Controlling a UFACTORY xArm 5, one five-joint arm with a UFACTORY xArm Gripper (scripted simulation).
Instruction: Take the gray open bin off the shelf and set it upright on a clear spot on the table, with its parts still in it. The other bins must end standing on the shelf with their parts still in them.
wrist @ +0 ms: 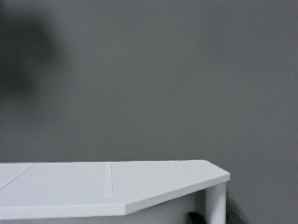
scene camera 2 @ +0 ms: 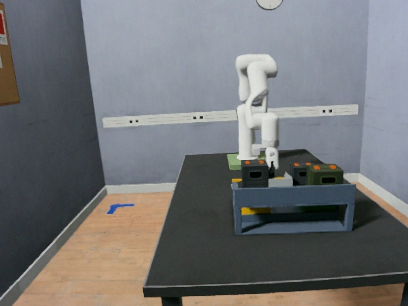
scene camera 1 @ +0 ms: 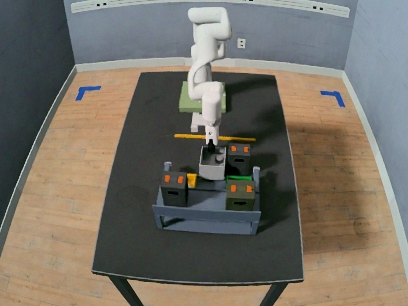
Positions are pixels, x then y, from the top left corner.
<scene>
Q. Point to an olive bin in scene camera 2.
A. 317,174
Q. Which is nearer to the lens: the gray bin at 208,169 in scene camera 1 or the black bin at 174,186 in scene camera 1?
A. The black bin.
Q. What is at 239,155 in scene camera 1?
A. A dark bin.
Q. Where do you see an olive bin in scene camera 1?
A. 240,196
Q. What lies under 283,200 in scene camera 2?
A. A blue-gray shelf.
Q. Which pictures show the black bin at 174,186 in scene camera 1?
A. Scene camera 2 and scene camera 1 only.
</scene>
